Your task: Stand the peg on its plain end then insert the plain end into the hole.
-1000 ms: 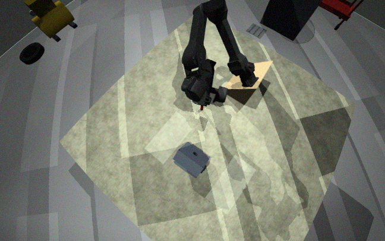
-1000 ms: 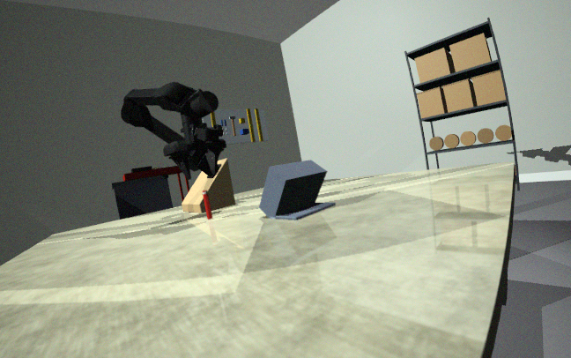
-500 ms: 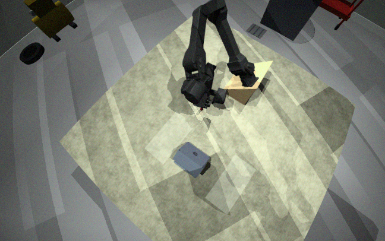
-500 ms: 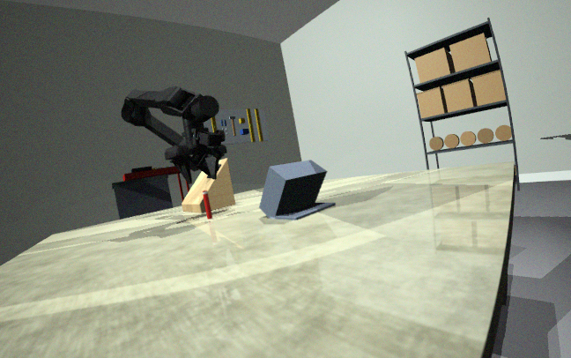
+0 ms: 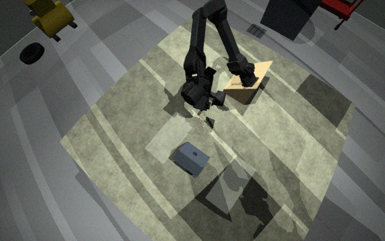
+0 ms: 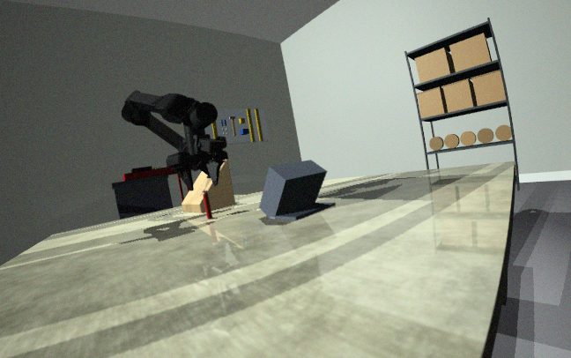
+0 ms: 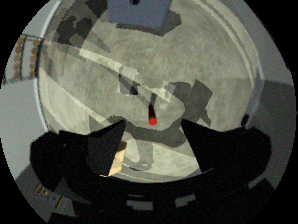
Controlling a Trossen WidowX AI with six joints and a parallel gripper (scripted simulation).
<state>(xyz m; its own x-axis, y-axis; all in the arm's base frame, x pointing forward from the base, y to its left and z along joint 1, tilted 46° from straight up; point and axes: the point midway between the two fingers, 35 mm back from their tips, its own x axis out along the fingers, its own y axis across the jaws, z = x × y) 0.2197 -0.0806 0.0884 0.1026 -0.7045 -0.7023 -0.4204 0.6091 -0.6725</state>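
Now: the red peg 3 cm below my gripper tip. Also, from my gripper tip: blue-grey sloped panel 23 cm ahead, 13 cm to the left, 4 cm below.
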